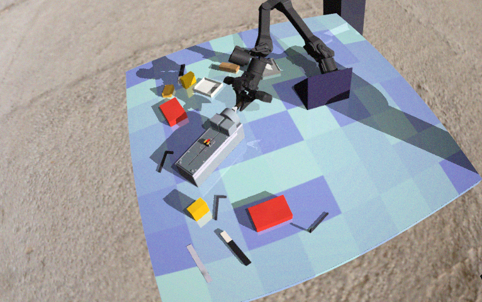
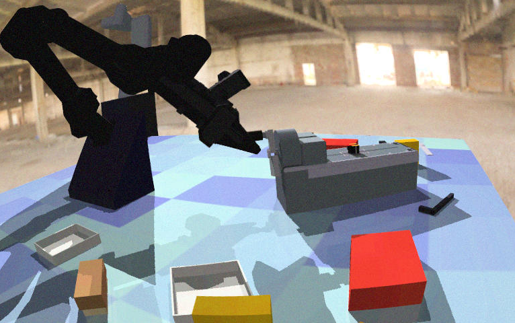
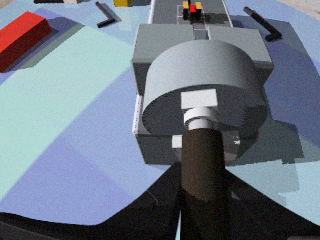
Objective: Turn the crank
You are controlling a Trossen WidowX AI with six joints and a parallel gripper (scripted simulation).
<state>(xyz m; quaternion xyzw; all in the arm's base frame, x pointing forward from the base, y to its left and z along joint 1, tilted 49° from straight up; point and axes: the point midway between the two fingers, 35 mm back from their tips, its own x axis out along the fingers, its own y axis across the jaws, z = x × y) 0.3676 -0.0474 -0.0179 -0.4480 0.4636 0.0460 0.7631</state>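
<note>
Right now my gripper tip is 20 mm below the dark crank handle, 20 mm past it and 10 mm to the left of it. Round my gripper tip: red pointer (140 mm ahead, 80 mm to the left, 10 mm below); then tan block (350 mm to the right, 80 mm below, 70 mm behind).
</note>
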